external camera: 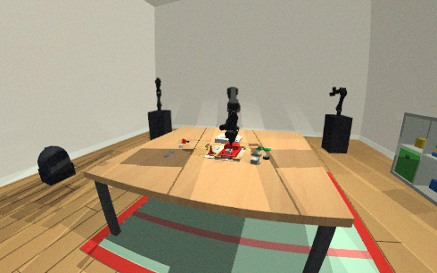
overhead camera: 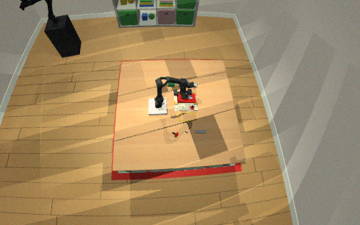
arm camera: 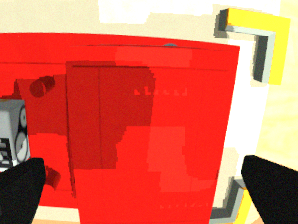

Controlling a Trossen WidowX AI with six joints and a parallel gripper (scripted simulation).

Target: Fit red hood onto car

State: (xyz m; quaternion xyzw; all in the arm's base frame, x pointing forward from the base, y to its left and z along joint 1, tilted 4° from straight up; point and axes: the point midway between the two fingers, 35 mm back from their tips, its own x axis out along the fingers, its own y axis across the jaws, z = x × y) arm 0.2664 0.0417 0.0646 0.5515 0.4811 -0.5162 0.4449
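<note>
Now: the red hood 2 cm below my gripper tip. Round my gripper tip: grey engine block (9 cm ahead, 3 cm below, 1 cm to the right); then cream jig (4 cm below, 4 cm ahead, 3 cm to the right); then green piece (22 cm to the left, 7 cm behind, 6 cm below).
</note>
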